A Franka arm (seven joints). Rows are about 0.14 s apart.
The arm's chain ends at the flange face. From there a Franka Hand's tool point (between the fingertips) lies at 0.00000 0.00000 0.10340 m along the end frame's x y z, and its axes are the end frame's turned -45 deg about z.
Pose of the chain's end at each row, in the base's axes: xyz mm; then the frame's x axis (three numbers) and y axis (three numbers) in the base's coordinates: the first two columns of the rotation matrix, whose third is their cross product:
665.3, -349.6, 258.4, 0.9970, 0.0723, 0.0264, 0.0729, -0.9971, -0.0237
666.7, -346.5, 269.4, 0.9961, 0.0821, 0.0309, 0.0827, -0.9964, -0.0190
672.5, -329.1, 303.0, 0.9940, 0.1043, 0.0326, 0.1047, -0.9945, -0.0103
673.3, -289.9, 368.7, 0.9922, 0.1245, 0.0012, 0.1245, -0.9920, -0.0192
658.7, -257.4, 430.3, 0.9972, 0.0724, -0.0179, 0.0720, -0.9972, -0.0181
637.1, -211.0, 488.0, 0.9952, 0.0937, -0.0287, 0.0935, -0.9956, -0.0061
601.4, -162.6, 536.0, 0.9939, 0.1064, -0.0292, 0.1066, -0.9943, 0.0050
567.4, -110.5, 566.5, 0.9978, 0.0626, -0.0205, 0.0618, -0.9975, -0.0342
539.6, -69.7, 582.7, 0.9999, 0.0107, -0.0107, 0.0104, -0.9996, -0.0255
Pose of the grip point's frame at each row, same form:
667.8, -347.0, 155.1, 0.6534, 0.7562, 0.0354, 0.7565, -0.6539, 0.0019
669.7, -344.3, 166.1, 0.6459, 0.7626, 0.0353, 0.7628, -0.6465, 0.0084
675.7, -327.7, 199.7, 0.6288, 0.7770, 0.0303, 0.7769, -0.6295, 0.0158
673.2, -287.9, 265.3, 0.6136, 0.7895, 0.0144, 0.7896, -0.6134, -0.0127
656.7, -255.7, 326.9, 0.6542, 0.7563, 0.0001, 0.7560, -0.6539, -0.0255
634.1, -210.6, 384.6, 0.6376, 0.7703, -0.0160, 0.7698, -0.6377, -0.0246
598.5, -163.4, 432.6, 0.6274, 0.7783, -0.0242, 0.7782, -0.6278, -0.0171
565.1, -107.1, 463.2, 0.6619, 0.7496, 0.0097, 0.7493, -0.6611, -0.0387
538.5, -67.1, 479.3, 0.6997, 0.7144, 0.0105, 0.7144, -0.6993, -0.0256

